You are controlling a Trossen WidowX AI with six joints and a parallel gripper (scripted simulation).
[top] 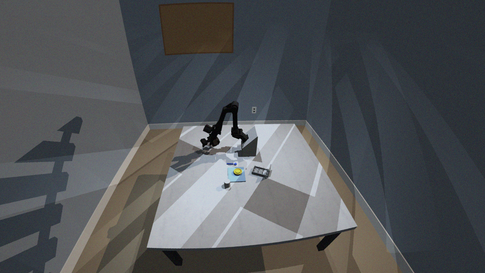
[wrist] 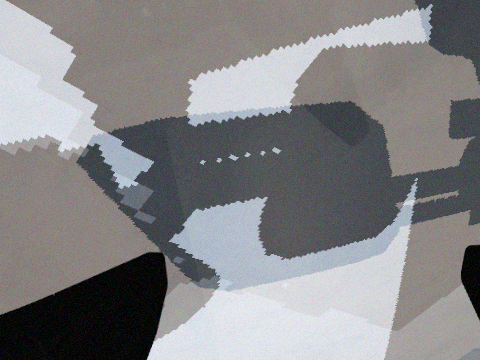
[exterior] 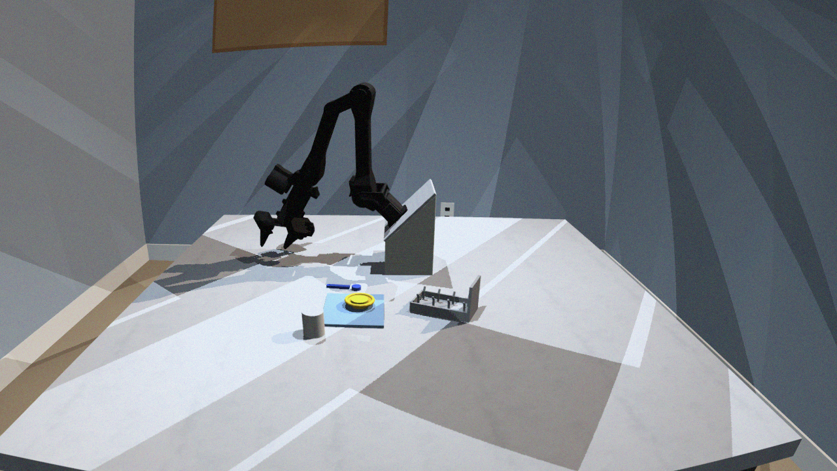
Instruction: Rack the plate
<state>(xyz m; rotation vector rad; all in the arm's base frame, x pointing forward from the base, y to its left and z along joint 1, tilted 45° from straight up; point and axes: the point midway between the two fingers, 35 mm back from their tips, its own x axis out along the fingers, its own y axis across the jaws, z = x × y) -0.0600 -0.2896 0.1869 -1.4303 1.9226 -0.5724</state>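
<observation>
Now: gripper tip 340 mm short of the yellow plate and 260 mm to the right of it. The rest, counted from my gripper tip: blue utensil 240 mm ahead, 230 mm to the left, 10 mm below; blue mat 360 mm ahead, 240 mm to the left, 10 mm below; beige cup 460 mm ahead, 170 mm to the left, 10 mm above.
</observation>
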